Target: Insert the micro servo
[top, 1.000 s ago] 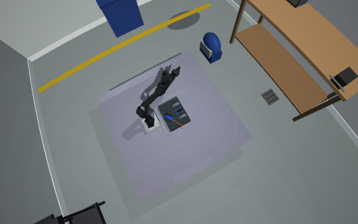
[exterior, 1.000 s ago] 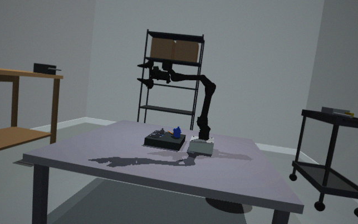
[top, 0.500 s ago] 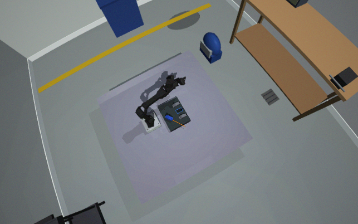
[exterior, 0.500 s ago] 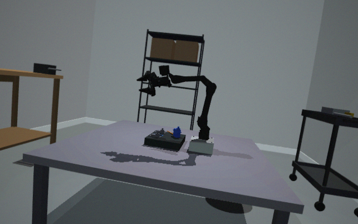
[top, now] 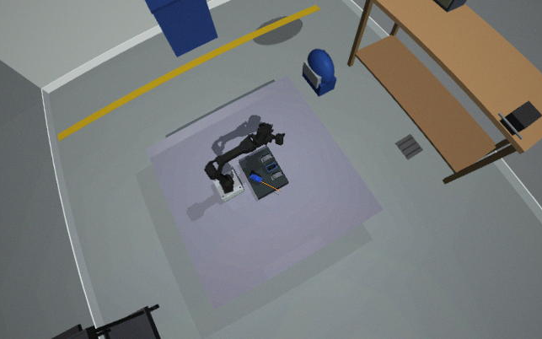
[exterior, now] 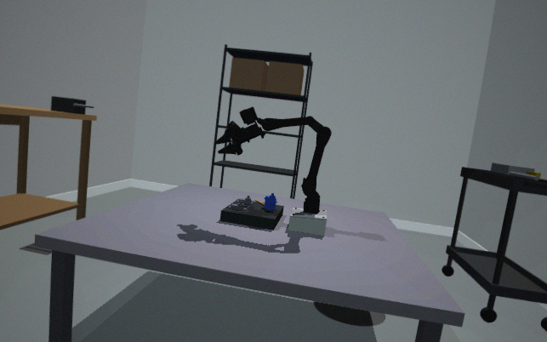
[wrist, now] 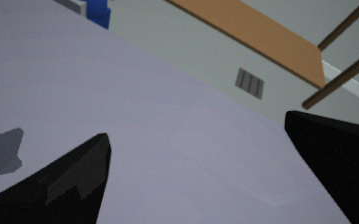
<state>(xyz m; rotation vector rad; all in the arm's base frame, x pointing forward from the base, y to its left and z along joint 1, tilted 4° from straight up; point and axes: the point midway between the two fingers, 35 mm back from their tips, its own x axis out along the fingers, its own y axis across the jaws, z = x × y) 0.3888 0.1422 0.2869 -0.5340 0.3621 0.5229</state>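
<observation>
My gripper tip is now 21 cm past the dark robot deck, 13 cm to the left of it and 29 cm above it.
</observation>
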